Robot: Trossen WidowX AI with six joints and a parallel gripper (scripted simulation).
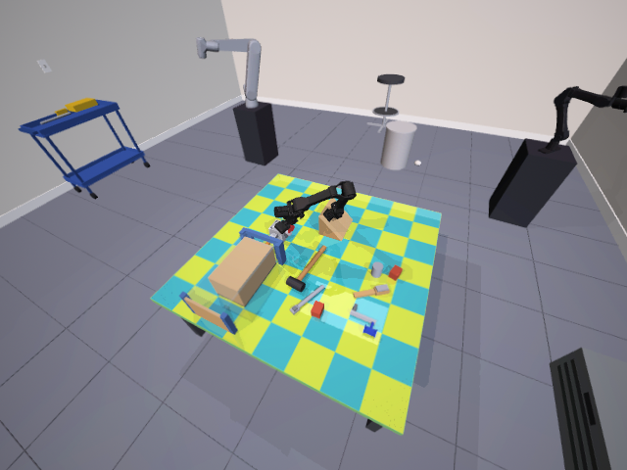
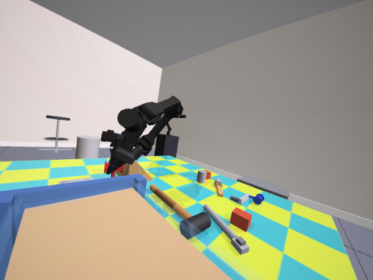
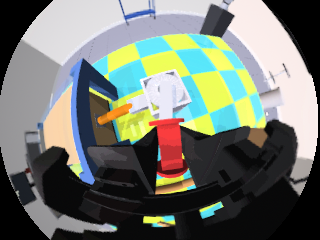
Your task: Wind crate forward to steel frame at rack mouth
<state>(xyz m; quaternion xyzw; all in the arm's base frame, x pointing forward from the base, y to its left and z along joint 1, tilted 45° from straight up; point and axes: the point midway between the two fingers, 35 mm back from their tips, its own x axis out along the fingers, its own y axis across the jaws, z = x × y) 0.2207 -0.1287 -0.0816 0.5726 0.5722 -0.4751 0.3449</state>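
Right now my gripper tip is 40 mm past the grey winch, 90 mm to the left of it and 100 mm above it. Also, from my gripper tip: brush (100 mm ahead, 570 mm to the left, 110 mm below); then winch handle (10 mm behind, 20 mm to the right, 20 mm below); then red grip (20 mm to the left, 10 mm above).
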